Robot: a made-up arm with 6 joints.
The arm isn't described. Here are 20 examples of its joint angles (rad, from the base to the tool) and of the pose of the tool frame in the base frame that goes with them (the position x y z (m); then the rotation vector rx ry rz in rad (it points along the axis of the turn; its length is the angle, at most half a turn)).
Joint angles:
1: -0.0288 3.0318 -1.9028 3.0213 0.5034 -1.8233
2: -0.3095 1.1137 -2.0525 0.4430 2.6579 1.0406
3: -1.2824 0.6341 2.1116 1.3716 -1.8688 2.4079
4: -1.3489 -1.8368 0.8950 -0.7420 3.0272 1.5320
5: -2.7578 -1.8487 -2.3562 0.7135 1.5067 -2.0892
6: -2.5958 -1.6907 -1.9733 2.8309 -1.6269 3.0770
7: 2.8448 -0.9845 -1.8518 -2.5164 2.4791 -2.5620
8: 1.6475 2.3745 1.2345 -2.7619 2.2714 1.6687
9: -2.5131 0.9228 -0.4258 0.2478 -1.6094 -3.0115
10: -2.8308 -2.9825 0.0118 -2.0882 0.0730 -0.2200
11: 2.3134 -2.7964 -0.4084 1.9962 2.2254 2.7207
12: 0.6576 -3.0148 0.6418 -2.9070 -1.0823 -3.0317
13: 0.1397 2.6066 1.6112 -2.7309 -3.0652 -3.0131
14: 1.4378 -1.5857 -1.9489 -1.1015 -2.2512 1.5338
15: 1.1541 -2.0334 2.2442 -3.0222 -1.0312 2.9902
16: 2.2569 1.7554 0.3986 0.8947 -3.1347 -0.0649
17: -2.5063 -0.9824 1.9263 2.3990 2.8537 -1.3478
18: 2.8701 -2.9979 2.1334 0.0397 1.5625 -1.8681
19: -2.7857 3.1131 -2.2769 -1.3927 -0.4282 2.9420
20: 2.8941 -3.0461 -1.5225 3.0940 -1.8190 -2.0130
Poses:
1: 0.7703 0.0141 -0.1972 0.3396 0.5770 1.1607
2: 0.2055 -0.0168 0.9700 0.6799 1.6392 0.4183
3: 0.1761 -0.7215 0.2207 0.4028 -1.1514 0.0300
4: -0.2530 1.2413 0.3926 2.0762 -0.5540 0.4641
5: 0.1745 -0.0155 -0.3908 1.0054 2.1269 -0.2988
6: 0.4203 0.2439 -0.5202 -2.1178 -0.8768 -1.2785
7: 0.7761 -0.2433 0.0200 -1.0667 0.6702 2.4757
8: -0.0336 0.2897 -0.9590 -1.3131 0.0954 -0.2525
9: -0.7188 -0.5399 1.3461 -0.5079 1.0476 0.8030
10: 0.2506 0.0517 -1.3250 0.7816 2.9549 0.1931
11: 0.0722 -0.2040 -1.1795 -1.1871 -0.5429 2.7262
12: -0.5517 -0.3667 -1.0485 0.1102 -1.3288 0.6138
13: -0.1664 0.0112 -0.7521 -0.2375 0.9786 -0.1140
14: -0.1489 -0.4899 -0.3954 0.7853 -0.5823 -2.2264
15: -0.2319 -0.4263 0.5865 -0.8326 1.0012 0.9815
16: -0.8485 0.9864 -0.2747 1.0499 0.0446 1.1878
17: 0.1422 0.0477 1.0408 -1.0638 1.6693 -0.1855
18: 0.5731 -0.1958 -0.0399 -0.4796 -0.5489 0.9736
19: -0.5354 -0.2650 -0.0399 0.8767 -0.0981 -0.9846
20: -0.5879 0.1190 -0.7294 -2.2310 1.8387 -0.4893
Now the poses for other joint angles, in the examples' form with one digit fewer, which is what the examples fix.
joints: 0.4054 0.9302 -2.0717 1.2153 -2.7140 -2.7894
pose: 0.035 0.019 0.945 2.045 1.144 1.121
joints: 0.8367 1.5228 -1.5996 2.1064 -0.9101 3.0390
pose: 0.518 0.548 1.010 0.103 0.869 -0.252
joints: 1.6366 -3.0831 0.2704 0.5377 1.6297 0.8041
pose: -0.047 -0.336 -1.209 0.060 -1.443 1.741
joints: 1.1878 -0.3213 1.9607 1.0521 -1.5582 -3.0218
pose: 0.202 0.418 0.949 -0.687 0.995 -1.669
